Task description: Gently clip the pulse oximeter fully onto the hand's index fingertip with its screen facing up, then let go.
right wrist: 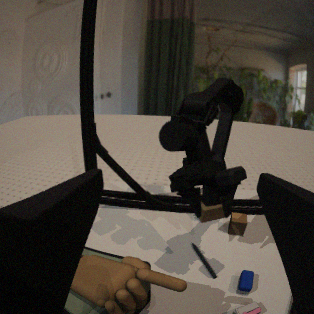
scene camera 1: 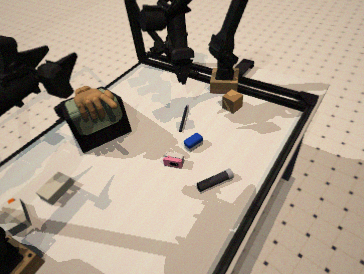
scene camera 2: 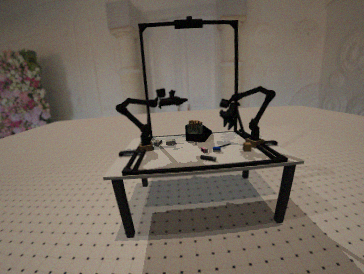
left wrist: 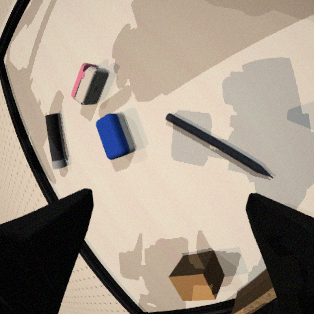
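A small pink and white clip with a dark opening, which looks like the pulse oximeter, lies on the table; part of it shows at the bottom of the right wrist view. The tan hand rests palm down on a green-topped black block, its index finger extended. My left gripper is open and empty above the table, apart from the oximeter. My right gripper is open and empty, raised near the hand.
A blue block lies beside the oximeter. A dark pen, a dark cylinder, a wooden cube and a grey block are on the table. A black frame borders it.
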